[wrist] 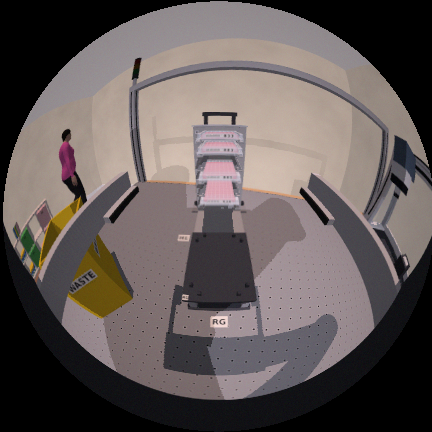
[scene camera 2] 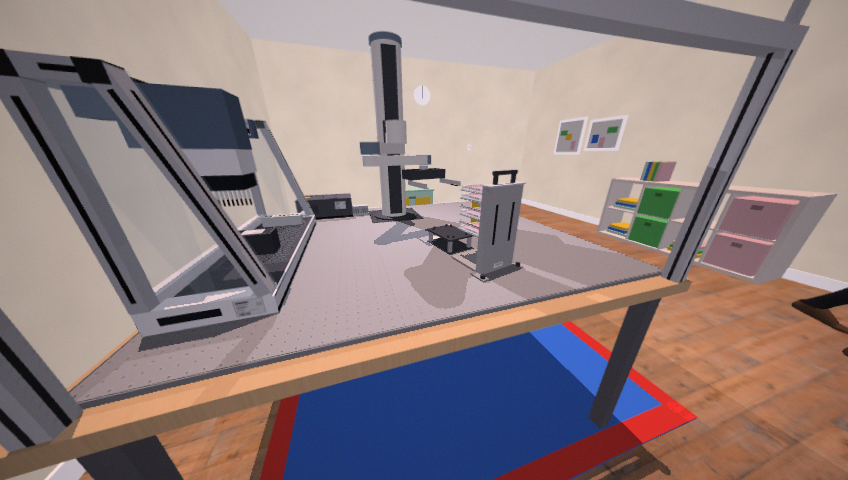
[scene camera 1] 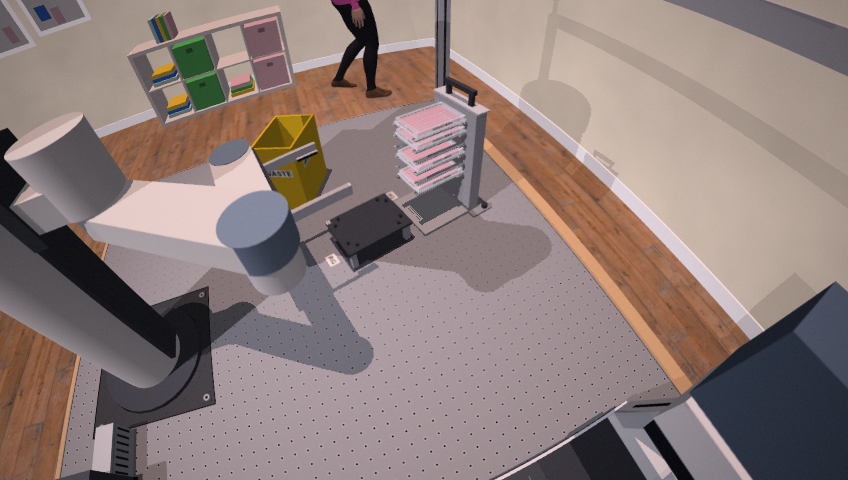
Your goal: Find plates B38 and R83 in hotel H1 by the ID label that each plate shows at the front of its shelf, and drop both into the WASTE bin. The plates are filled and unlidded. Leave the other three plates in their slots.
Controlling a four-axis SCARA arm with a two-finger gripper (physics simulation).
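Where they show: gripper, fingertip midpoint: (wrist: pixel 218 175) (scene camera 2: pixel 443 185) (scene camera 1: pixel 331 165); arm's base at its link origin: (scene camera 2: pixel 394 216) (scene camera 1: pixel 157 359).
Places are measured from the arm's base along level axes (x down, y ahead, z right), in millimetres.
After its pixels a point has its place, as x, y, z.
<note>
Hotel H1 (scene camera 1: pixel 474 160) {-175, 825, -117} (scene camera 2: pixel 499 231) {-154, 837, -178} (wrist: pixel 244 135) {-266, 820, -118} stands upright with several pink-filled, unlidded plates on its shelves. The top plate (scene camera 1: pixel 429 118) {-275, 739, -166} (wrist: pixel 219 136) {-272, 681, -155} and second plate (wrist: pixel 219 149) {-246, 681, -154} sit close together; a wider gap separates them from the third plate (wrist: pixel 218 170) {-192, 714, -164} and lowest plate (wrist: pixel 219 192) {-137, 715, -161}. Their front ID labels are too small to read surely. My gripper (scene camera 1: pixel 333 167) {-258, 520, -118} (scene camera 2: pixel 442 184) {-258, 520, -118} (wrist: pixel 218 175) {-258, 520, -118} is open and empty, facing the hotel from a distance, above the table. The yellow WASTE bin (scene camera 1: pixel 306 178) {-96, 463, -322} (wrist: pixel 105 300) {-59, 402, -320} stands left of the gripper in the wrist view; its floor is hidden.
A low black stand (scene camera 1: pixel 368 223) {-73, 571, -123} (scene camera 2: pixel 450 231) {-73, 572, -133} (wrist: pixel 220 267) {-73, 559, -123} with an RG label (wrist: pixel 219 321) {-13, 469, -103} lies between the arm and hotel. A large framed instrument (scene camera 2: pixel 190 118) {-446, 778, 530} stands at the table's other side. A person (scene camera 1: pixel 360 47) (wrist: pixel 68 160) is beyond the table, near a shelf unit (scene camera 1: pixel 138 56).
</note>
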